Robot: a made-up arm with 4 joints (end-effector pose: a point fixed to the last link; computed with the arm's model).
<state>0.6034 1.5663 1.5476 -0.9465</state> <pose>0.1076 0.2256 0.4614 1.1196 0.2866 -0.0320</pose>
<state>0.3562 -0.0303 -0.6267 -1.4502</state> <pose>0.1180 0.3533 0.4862 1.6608 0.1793 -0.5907</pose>
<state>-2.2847 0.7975 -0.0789 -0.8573</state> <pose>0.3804 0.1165 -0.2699 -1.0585 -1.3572 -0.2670</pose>
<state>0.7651 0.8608 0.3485 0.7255</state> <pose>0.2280 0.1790 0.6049 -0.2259 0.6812 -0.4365</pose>
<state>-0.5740 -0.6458 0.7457 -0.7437</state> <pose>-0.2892 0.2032 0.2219 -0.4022 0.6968 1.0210</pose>
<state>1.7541 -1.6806 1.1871 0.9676</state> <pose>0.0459 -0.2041 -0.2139 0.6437 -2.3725 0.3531</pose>
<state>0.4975 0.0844 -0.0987 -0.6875</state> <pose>0.0257 0.2854 0.5388 0.9711 0.4271 -0.2026</pose>
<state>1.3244 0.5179 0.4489 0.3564</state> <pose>0.1388 -0.0961 0.5947 0.6450 0.5618 0.0243</pose>
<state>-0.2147 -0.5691 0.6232 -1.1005</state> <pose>-0.2806 0.1987 0.2767 0.2983 0.7515 0.9615</pose>
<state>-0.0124 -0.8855 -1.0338 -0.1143</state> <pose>-0.0708 0.4005 0.3794 -0.1442 0.3799 -0.3052</pose>
